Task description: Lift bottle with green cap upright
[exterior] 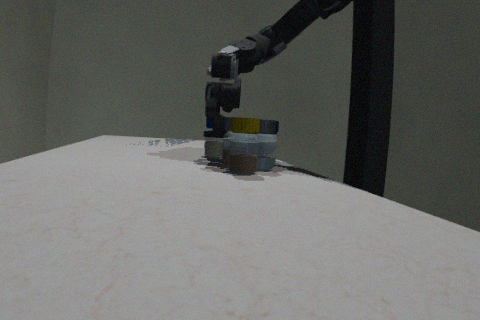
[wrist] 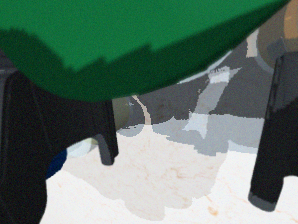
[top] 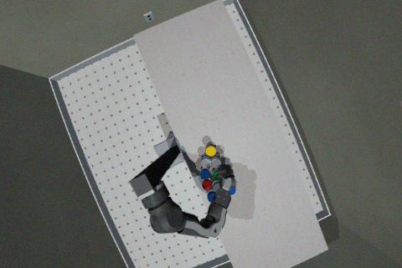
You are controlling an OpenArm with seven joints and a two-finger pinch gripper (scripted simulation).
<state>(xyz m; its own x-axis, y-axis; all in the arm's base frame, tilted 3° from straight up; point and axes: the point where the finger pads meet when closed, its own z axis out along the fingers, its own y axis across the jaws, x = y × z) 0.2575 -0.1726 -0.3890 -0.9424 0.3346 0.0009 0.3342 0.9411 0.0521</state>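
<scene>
Right now my hand is 100 mm past the blue bottle, 50 mm to the right of it and 10 mm above it. Round my hand: blue-capped bottle (20 mm behind, 90 mm to the right, 10 mm below); red-capped bottle (120 mm behind, 10 mm below).
</scene>
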